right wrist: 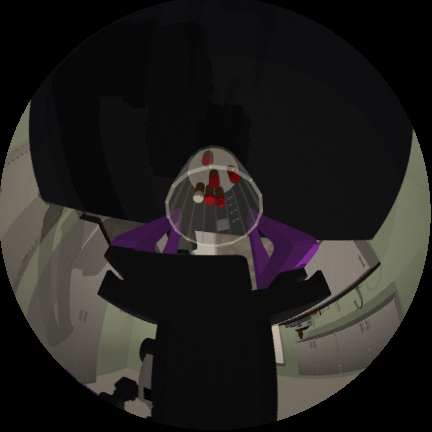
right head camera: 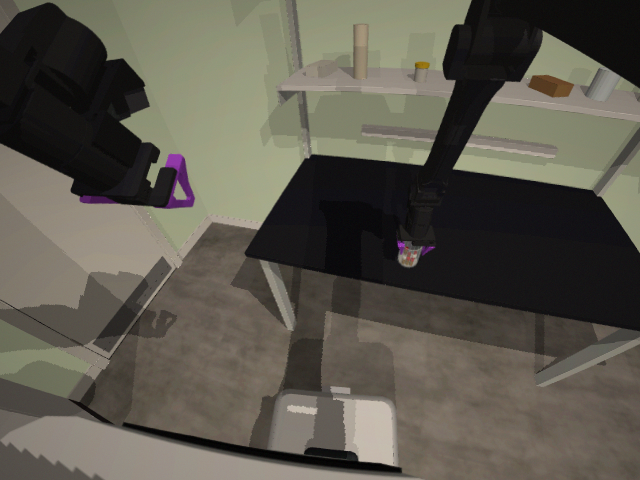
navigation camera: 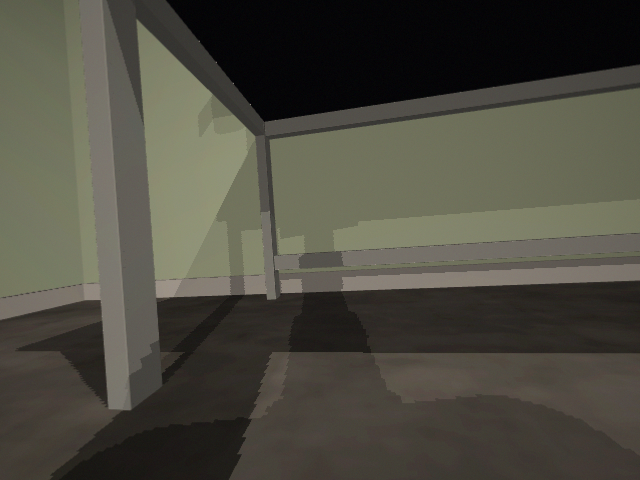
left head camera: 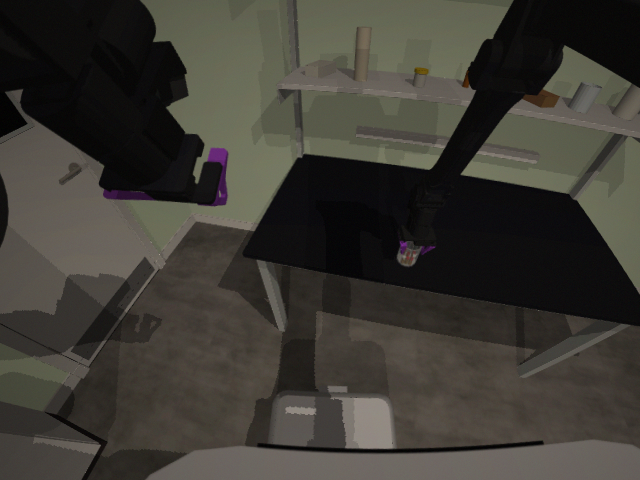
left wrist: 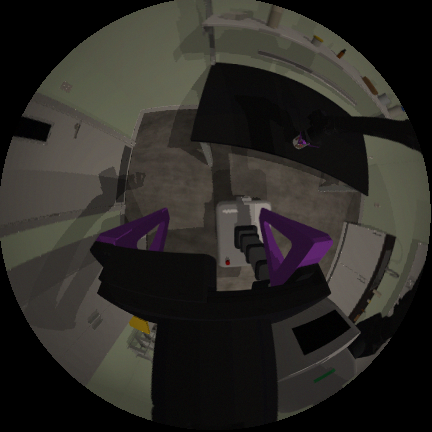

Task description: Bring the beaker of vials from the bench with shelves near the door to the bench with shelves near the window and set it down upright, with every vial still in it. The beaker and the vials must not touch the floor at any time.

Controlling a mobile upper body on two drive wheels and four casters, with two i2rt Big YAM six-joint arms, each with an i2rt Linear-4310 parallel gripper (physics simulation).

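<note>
The clear beaker stands upright on the black bench top, near its front edge. Several small vials, most with red caps and one pale, are inside the beaker. My right gripper is shut on the beaker, with one purple finger against each side below the rim. My left gripper is open and empty, high up at the left of both head views. The beaker's underside is hidden.
A shelf above the bench carries a tall tan cylinder, a yellow-lidded jar and a brown box. A door is at the left. A bench leg stands at the front left.
</note>
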